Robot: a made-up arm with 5 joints.
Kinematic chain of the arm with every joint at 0, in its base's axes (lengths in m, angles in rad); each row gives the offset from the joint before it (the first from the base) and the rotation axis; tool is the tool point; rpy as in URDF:
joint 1: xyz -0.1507 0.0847 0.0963 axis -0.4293 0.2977 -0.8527
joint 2: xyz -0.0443 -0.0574 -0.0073 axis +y
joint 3: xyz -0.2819 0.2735 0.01 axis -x
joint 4: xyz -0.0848 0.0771 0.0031 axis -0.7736 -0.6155 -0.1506
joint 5: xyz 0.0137 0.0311 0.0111 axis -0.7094 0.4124 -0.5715
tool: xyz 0.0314 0.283 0.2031 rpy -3.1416 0 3.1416
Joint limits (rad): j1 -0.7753..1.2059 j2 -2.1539..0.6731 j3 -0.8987..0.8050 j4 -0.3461..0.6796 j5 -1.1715..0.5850
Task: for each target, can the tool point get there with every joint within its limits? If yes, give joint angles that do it. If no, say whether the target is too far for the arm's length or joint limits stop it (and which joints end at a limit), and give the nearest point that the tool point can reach.
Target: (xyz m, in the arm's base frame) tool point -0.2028 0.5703 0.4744
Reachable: yes | joints 0.3586 0.1284 -0.7085 -0.2640 0.2790
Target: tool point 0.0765 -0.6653 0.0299
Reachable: no: joint limits stop it (at a limit: joint 1, joint 3, joint 4, joint 5) | nearest point -0.5032 -0.3193 0.2759 | short by 0.719 m
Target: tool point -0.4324 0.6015 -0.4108
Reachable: yes | joints 0.3911 -1.3101 0.5196 -0.0542 -1.0242
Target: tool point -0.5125 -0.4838 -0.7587
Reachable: no: too far | nearest point -0.3674 -0.0543 -0.5598 | short by 0.495 m
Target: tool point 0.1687 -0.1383 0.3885
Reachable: no: joint limits stop it (at a limit: joint 1, joint 2, joint 3, joint 4) | nearest point 0.2643 0.2820 0.4033 | short by 0.431 m
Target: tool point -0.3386 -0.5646 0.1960
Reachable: no: joint limits stop it (at a limit: joint 1, joint 3, joint 4, joint 5) | nearest point -0.5128 -0.3212 0.2555 | short by 0.305 m
